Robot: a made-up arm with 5 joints. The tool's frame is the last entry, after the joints.
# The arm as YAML. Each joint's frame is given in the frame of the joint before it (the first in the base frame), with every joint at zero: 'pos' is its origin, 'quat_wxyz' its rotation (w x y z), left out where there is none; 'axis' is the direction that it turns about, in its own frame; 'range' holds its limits. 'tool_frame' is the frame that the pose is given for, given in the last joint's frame.
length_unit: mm
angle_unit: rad
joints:
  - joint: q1
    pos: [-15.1, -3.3, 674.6]
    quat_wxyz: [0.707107, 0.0, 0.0, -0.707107]
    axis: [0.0, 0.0, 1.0]
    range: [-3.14, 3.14]
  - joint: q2
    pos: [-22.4, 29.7, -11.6]
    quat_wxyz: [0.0, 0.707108, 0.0, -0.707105]
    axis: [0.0, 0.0, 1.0]
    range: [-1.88, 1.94]
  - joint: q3
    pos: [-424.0, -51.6, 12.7]
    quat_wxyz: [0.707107, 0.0, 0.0, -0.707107]
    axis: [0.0, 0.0, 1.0]
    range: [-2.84, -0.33]
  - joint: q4
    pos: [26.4, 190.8, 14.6]
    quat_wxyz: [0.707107, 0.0, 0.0, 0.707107]
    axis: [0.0, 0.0, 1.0]
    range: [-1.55, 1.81]
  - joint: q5
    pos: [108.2, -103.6, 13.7]
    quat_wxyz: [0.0, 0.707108, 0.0, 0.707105]
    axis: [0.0, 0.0, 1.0]
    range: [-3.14, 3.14]
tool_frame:
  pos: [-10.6, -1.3, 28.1]
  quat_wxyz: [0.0, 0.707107, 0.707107, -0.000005]
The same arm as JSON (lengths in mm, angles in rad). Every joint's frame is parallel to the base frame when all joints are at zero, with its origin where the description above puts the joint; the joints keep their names.
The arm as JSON. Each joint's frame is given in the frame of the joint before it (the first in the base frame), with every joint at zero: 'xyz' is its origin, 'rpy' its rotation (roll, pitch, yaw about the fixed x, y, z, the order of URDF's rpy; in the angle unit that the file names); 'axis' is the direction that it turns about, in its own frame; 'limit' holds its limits. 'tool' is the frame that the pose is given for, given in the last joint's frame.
{
  "units": {
    "length": "mm",
    "angle": "rad"
  },
  "joints": [
    {
      "name": "q1",
      "type": "revolute",
      "origin": {
        "xyz": [
          -15.1,
          -3.3,
          674.6
        ],
        "rpy": [
          0.0,
          0.0,
          0.0
        ]
      },
      "axis": "+z",
      "limit": {
        "lower": -3.14,
        "upper": 3.14
      }
    },
    {
      "name": "q2",
      "type": "revolute",
      "origin": {
        "xyz": [
          29.7,
          22.4,
          -11.6
        ],
        "rpy": [
          0.0,
          0.0,
          0.0
        ]
      },
      "axis": "+y",
      "limit": {
        "lower": -1.88,
        "upper": 1.94
      }
    },
    {
      "name": "q3",
      "type": "revolute",
      "origin": {
        "xyz": [
          51.6,
          12.7,
          424.0
        ],
        "rpy": [
          0.0,
          0.0,
          0.0
        ]
      },
      "axis": "+y",
      "limit": {
        "lower": -2.84,
        "upper": -0.33
      }
    },
    {
      "name": "q4",
      "type": "revolute",
      "origin": {
        "xyz": [
          26.4,
          14.6,
          -190.8
        ],
        "rpy": [
          0.0,
          0.0,
          0.0
        ]
      },
      "axis": "+y",
      "limit": {
        "lower": -1.55,
        "upper": 1.81
      }
    },
    {
      "name": "q5",
      "type": "revolute",
      "origin": {
        "xyz": [
          103.6,
          13.7,
          -108.2
        ],
        "rpy": [
          0.0,
          0.0,
          0.0
        ]
      },
      "axis": "-z",
      "limit": {
        "lower": -3.14,
        "upper": 3.14
      }
    }
  ],
  "tool": {
    "origin": {
      "xyz": [
        -1.3,
        -10.6,
        -28.1
      ],
      "rpy": [
        0.0,
        0.0,
        0.0
      ]
    }
  }
}

